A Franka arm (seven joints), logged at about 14 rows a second.
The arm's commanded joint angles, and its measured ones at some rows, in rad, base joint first. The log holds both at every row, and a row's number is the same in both.
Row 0, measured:
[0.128 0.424 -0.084 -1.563 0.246 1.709 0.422]
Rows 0 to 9, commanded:
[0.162 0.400 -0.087 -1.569 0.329 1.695 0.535]
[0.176 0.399 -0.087 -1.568 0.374 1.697 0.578]
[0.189 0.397 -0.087 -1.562 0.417 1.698 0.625]
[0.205 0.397 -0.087 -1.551 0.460 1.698 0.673]
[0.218 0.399 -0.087 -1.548 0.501 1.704 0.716]
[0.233 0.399 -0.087 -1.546 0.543 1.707 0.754]
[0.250 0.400 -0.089 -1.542 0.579 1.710 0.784]
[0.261 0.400 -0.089 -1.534 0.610 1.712 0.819]
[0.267 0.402 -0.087 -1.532 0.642 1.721 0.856]
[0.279 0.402 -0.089 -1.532 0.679 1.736 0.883]
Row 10, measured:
[0.262 0.417 -0.082 -1.531 0.617 1.723 0.818]
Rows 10 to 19, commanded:
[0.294 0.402 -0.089 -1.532 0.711 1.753 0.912]
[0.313 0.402 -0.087 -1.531 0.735 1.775 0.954]
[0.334 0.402 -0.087 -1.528 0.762 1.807 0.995]
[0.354 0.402 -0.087 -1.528 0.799 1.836 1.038]
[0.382 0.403 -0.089 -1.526 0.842 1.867 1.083]
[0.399 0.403 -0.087 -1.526 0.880 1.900 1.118]
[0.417 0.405 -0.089 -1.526 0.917 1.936 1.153]
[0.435 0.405 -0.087 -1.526 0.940 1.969 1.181]
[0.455 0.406 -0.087 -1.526 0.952 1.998 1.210]
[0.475 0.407 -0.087 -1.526 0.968 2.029 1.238]
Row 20, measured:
[0.444 0.417 -0.080 -1.525 0.927 1.989 1.175]
